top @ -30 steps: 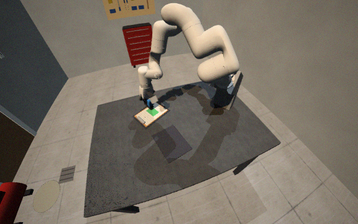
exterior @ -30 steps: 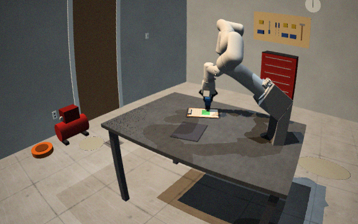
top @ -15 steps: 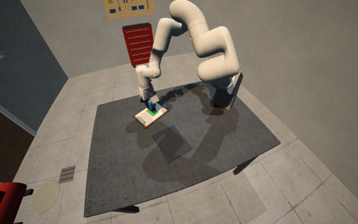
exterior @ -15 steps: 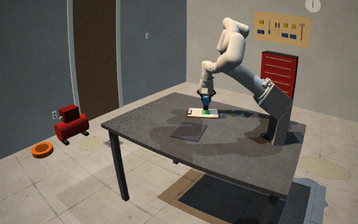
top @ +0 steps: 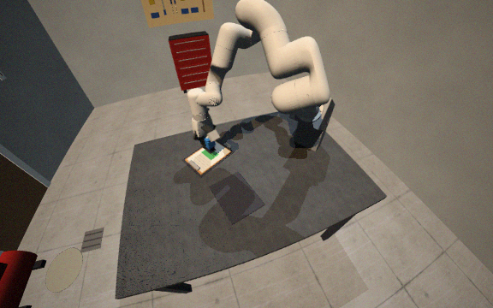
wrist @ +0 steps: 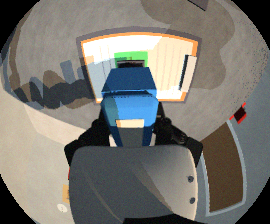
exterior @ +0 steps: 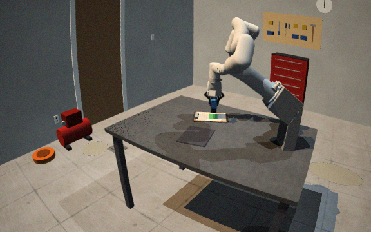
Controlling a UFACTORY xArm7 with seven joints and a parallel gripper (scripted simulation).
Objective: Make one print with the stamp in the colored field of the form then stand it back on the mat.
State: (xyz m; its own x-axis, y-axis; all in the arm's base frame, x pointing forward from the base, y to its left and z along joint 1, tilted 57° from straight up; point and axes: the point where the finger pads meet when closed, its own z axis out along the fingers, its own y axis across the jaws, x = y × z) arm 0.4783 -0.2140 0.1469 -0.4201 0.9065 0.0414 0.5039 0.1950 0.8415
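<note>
Now: the form 2 cm ahead of my hand, 2 cm to the left of it and 10 cm below it. Also, from my hand: mat: 12 cm behind, 30 cm to the left, 11 cm below; blue stamp: 2 cm below.
</note>
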